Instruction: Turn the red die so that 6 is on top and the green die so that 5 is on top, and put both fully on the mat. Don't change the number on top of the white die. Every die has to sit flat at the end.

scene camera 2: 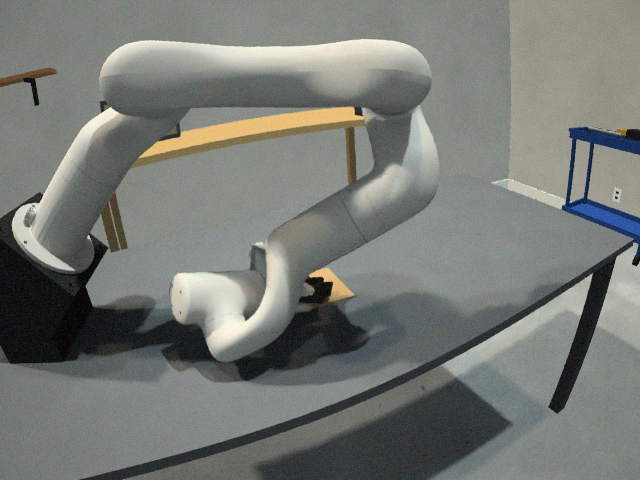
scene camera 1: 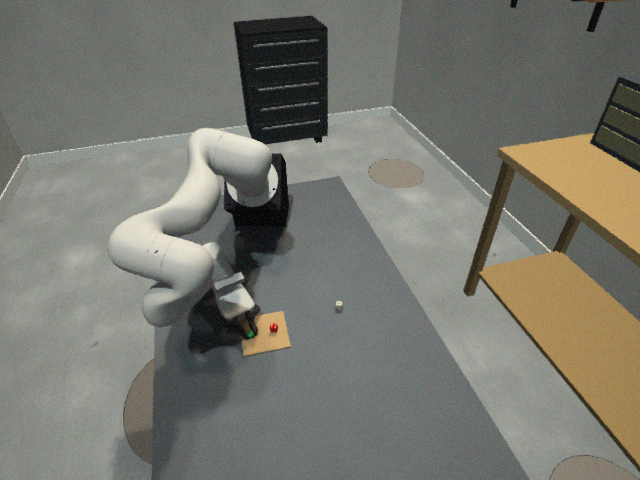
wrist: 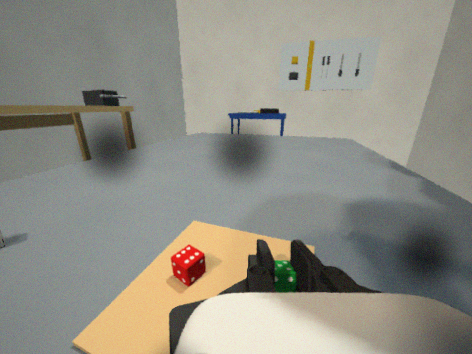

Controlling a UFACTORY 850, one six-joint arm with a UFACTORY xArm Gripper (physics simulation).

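The red die point(scene camera 1: 273, 327) point(wrist: 188, 265) sits flat on the tan mat point(scene camera 1: 268, 346) point(scene camera 2: 338, 290) point(wrist: 140, 305), with six pips on top in the wrist view. My gripper point(scene camera 1: 251, 330) point(scene camera 2: 321, 290) point(wrist: 277, 257) is tilted far over, its fingers low at the mat's left part in scene camera 1. It is shut on the green die point(scene camera 1: 250, 334) point(wrist: 285, 276). The fingers partly hide that die; its pips are hard to count, and any gap below it cannot be told. The white die point(scene camera 1: 339, 305) stands on the table, right of the mat in scene camera 1; its top number is too small to read.
The grey table point(scene camera 1: 330, 392) point(scene camera 2: 465, 248) point(wrist: 150, 200) carries the mat. The arm's black base point(scene camera 1: 258, 214) point(scene camera 2: 41, 310) stands at the table's far end in scene camera 1. A wooden workbench point(scene camera 1: 568, 191), a black drawer cabinet point(scene camera 1: 286, 77) and a blue cart point(scene camera 2: 602, 136) stand away from the table.
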